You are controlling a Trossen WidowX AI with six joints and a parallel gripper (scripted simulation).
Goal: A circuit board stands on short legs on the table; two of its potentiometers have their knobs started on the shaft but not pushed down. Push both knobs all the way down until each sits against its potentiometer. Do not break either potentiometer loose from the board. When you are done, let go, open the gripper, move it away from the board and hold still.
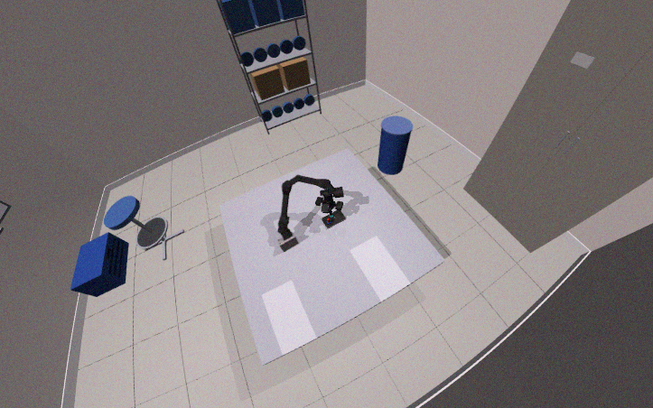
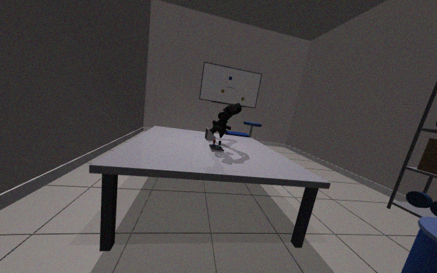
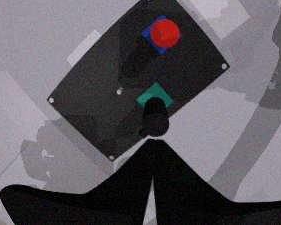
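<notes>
My gripper tip is now 4 cm above the black knob. From my gripper tip the other things lie so: red knob (5 cm behind, 4 cm to the right, 5 cm below); teal potentiometer (5 cm below).
</notes>
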